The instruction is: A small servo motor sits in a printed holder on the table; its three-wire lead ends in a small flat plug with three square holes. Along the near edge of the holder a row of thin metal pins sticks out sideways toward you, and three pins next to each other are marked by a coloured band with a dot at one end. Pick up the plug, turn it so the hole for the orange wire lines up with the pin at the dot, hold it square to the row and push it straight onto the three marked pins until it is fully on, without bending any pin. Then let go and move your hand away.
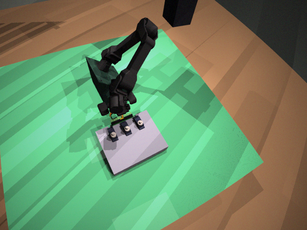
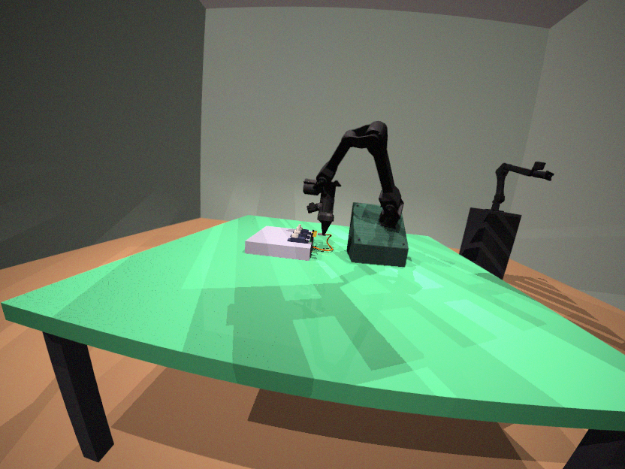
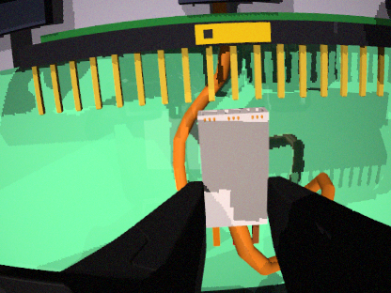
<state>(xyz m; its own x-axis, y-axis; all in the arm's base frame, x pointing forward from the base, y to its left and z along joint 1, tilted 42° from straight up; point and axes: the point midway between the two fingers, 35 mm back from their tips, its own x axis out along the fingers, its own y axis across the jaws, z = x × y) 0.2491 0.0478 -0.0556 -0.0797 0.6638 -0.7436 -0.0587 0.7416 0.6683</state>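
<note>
Right now my gripper tip is 50 mm short of the yellow band. Round my gripper tip: grey printed holder 200 mm ahead, 10 mm to the left, 50 mm below; black pin header 50 mm ahead, 10 mm below.
</note>
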